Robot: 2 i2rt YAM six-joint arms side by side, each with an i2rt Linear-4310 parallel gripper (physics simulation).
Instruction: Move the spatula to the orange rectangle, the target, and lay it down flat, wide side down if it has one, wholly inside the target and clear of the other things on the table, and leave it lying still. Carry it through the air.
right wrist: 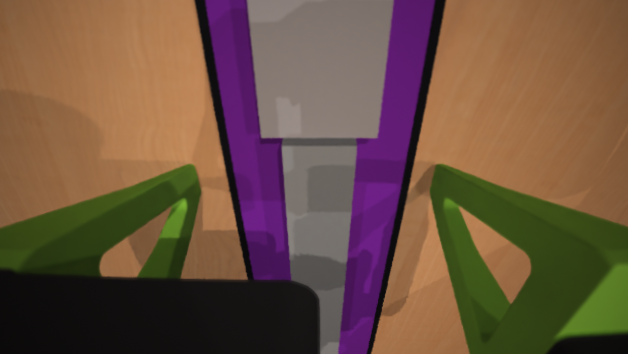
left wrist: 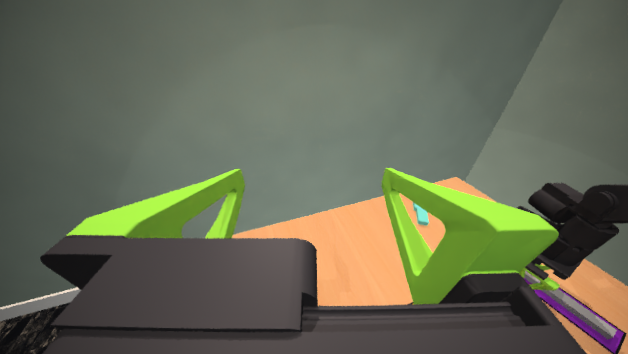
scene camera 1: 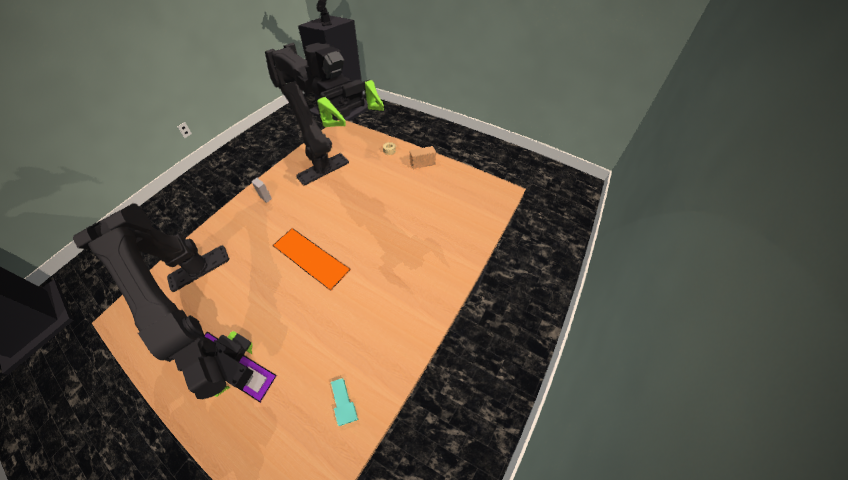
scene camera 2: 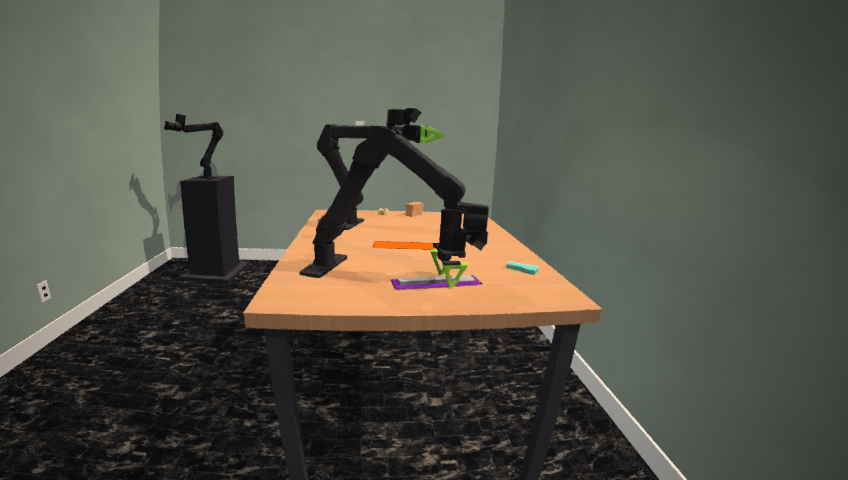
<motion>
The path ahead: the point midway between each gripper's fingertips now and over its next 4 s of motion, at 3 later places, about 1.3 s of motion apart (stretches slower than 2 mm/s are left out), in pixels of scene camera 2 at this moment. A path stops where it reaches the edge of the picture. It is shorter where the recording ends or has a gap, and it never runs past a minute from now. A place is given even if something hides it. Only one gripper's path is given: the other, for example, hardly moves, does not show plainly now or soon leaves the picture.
The right gripper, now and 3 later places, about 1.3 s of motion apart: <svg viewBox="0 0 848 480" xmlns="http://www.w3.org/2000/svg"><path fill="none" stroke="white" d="M446 281L443 262L424 230L415 227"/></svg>
</motion>
